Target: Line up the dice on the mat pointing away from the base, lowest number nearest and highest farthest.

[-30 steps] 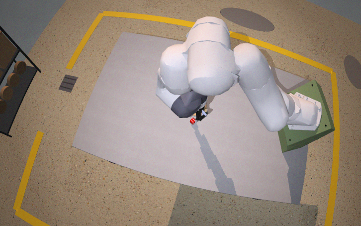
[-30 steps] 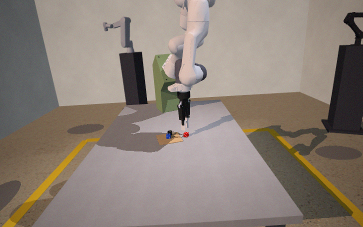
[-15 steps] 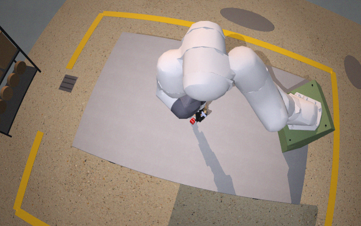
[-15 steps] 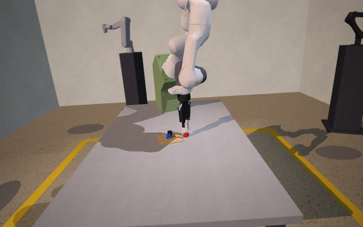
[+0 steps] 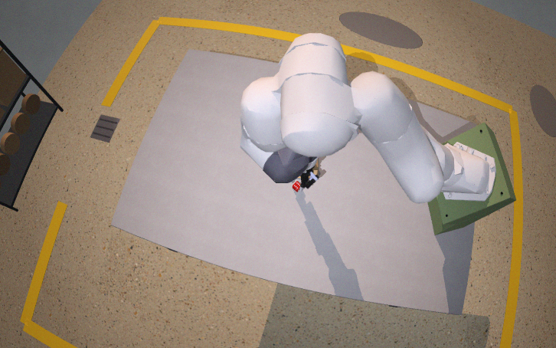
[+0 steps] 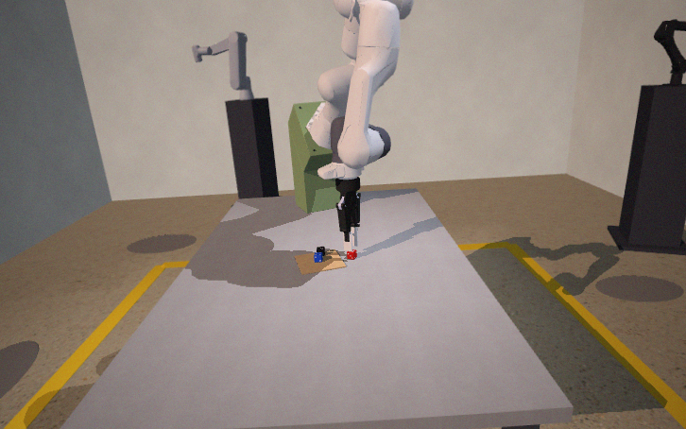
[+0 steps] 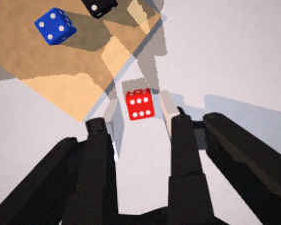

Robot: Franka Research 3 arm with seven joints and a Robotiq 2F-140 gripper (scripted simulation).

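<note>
The red die lies 50 mm below my hand. From my hand the other things lie so: tan mat 90 mm to the right, 60 mm below, 60 mm ahead; then black die 100 mm to the right, 50 mm below, 10 mm ahead; then blue die 90 mm to the right, 60 mm ahead, 50 mm below.
</note>
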